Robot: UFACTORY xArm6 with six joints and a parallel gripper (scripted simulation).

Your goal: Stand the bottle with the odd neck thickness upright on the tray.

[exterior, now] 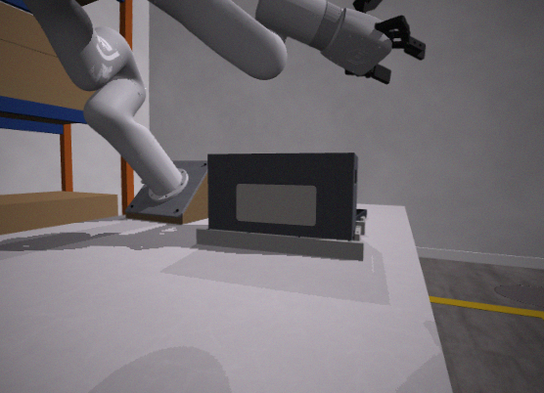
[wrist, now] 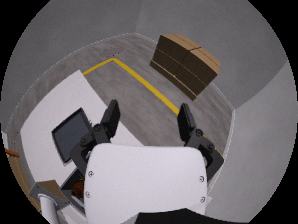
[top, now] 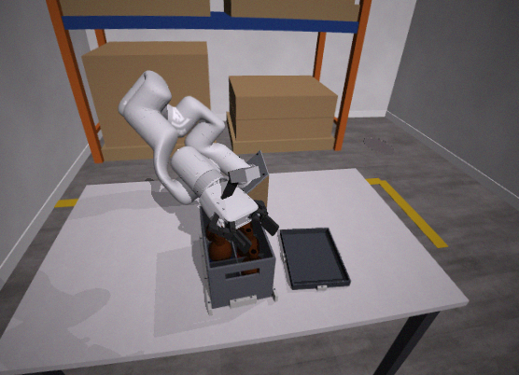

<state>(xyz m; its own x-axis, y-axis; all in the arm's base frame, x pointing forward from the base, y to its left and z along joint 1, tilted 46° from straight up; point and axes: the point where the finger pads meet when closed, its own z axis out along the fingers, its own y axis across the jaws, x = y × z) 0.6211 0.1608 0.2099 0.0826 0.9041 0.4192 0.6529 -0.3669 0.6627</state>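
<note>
My hand is 21 cm past the dark grey crate, 4 cm to the left of it and 27 cm above it. Also, from my hand: glass bottle (31 cm behind, 1 cm to the right, 26 cm below); dark tray (22 cm behind, 23 cm to the left, 34 cm below).
</note>
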